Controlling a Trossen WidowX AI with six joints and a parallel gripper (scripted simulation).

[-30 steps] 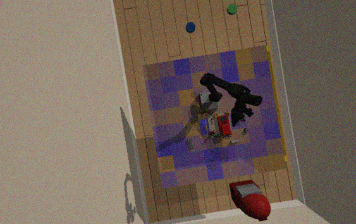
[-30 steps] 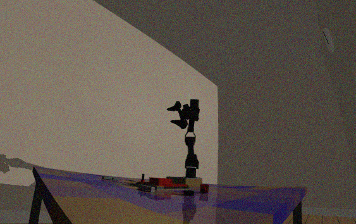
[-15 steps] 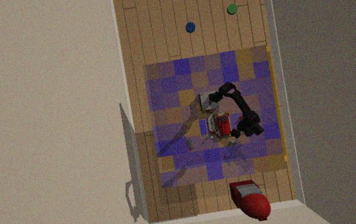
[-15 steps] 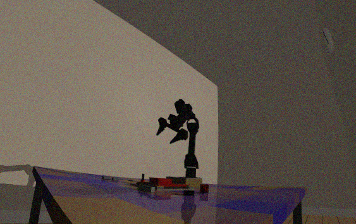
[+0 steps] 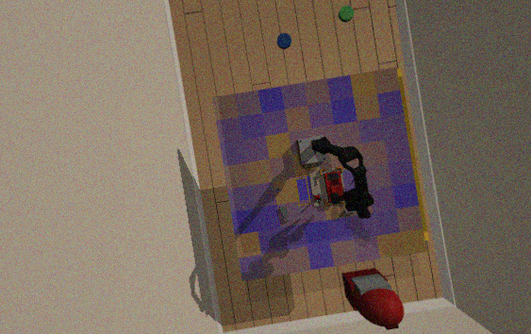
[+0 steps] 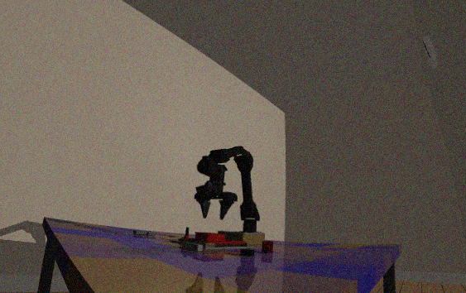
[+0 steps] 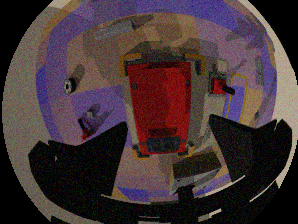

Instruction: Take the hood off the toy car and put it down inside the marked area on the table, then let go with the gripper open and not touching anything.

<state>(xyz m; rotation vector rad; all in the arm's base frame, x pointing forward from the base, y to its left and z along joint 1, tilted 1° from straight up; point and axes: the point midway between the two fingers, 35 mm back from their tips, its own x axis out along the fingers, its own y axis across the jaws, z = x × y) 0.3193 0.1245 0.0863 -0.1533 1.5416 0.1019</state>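
The hood is 10 mm ahead of my gripper tip and 60 mm below it. The rest, counted from my gripper tip: dark wheel 30 mm ahead, 230 mm to the left, 100 mm below.
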